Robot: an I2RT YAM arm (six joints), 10 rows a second.
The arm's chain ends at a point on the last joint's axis. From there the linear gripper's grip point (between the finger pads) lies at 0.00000 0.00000 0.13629 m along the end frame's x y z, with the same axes.
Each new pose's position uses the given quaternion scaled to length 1; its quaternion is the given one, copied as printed.
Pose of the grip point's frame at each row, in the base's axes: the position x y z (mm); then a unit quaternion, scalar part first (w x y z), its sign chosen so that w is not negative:
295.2 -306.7 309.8 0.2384 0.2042 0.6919 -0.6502
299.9 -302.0 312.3 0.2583 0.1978 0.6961 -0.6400
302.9 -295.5 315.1 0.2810 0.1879 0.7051 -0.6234
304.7 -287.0 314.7 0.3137 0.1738 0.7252 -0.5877
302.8 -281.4 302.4 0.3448 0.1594 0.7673 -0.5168
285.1 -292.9 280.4 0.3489 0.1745 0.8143 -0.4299
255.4 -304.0 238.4 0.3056 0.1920 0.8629 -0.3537
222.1 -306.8 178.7 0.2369 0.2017 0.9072 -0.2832
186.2 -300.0 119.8 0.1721 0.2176 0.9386 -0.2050
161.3 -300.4 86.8 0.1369 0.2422 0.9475 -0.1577
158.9 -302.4 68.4 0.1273 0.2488 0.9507 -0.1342
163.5 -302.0 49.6 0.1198 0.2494 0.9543 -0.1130
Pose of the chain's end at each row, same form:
286.4 -170.8 315.4 0.2384 0.2042 0.6919 -0.6502
285.4 -166.6 318.8 0.2583 0.1978 0.6961 -0.6400
280.8 -161.3 323.9 0.2810 0.1879 0.7051 -0.6234
270.5 -156.0 330.0 0.3137 0.1738 0.7252 -0.5877
253.1 -158.3 333.5 0.3448 0.1594 0.7673 -0.5168
228.1 -180.9 333.1 0.3489 0.1745 0.8143 -0.4299
202.0 -204.8 315.1 0.3056 0.1920 0.8629 -0.3537
179.1 -223.7 277.8 0.2369 0.2017 0.9072 -0.2832
154.3 -237.3 236.6 0.1721 0.2176 0.9386 -0.2050
136.4 -250.6 211.2 0.1369 0.2422 0.9475 -0.1577
135.0 -259.0 195.4 0.1273 0.2488 0.9507 -0.1342
140.0 -264.5 178.5 0.1198 0.2494 0.9543 -0.1130

